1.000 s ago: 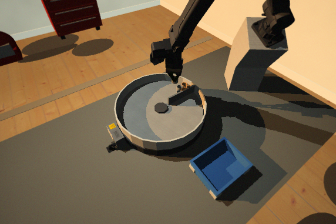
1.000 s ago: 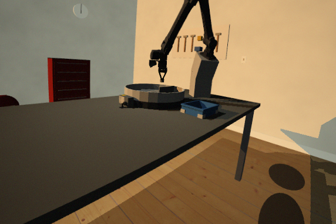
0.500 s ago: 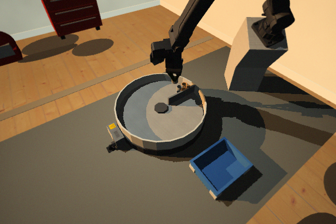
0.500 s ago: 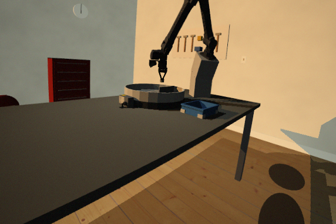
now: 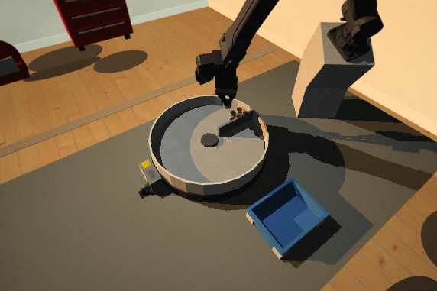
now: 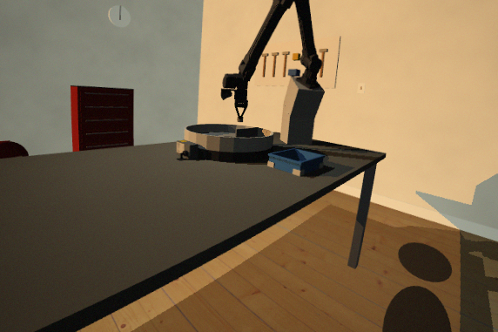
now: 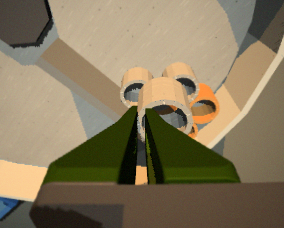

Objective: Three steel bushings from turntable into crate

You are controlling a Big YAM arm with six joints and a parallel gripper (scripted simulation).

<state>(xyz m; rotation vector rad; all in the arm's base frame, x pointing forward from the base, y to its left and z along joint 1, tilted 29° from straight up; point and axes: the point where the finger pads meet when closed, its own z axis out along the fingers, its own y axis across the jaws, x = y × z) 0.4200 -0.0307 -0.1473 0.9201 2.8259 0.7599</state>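
Now: hand 2 cm past the blue crate, 40 cm to the right of it and 13 cm above it. From my hand the other things lie so: round turntable 10 cm ahead, 6 cm to the left, 10 cm below.
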